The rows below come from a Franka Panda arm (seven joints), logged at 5 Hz.
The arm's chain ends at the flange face. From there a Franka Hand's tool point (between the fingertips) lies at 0.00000 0.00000 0.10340 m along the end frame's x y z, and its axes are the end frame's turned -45 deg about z.
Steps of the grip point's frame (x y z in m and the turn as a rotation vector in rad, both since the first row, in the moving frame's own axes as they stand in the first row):
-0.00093, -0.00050, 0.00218, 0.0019, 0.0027, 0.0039
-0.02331, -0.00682, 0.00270, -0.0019, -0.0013, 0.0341
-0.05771, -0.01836, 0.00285, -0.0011, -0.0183, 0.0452
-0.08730, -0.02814, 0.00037, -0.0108, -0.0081, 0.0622
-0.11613, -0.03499, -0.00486, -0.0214, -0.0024, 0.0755
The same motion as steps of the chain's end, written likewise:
-0.00107, 0.00064, 0.00218, 0.0033, 0.0006, 0.0039
-0.02134, 0.01143, 0.00270, -0.0023, 0.0004, 0.0341
-0.05250, 0.02644, 0.00287, -0.0137, -0.0122, 0.0452
-0.08178, 0.04045, 0.00038, -0.0134, 0.0019, 0.0622
-0.10818, 0.05558, -0.00484, -0.0168, 0.0134, 0.0755

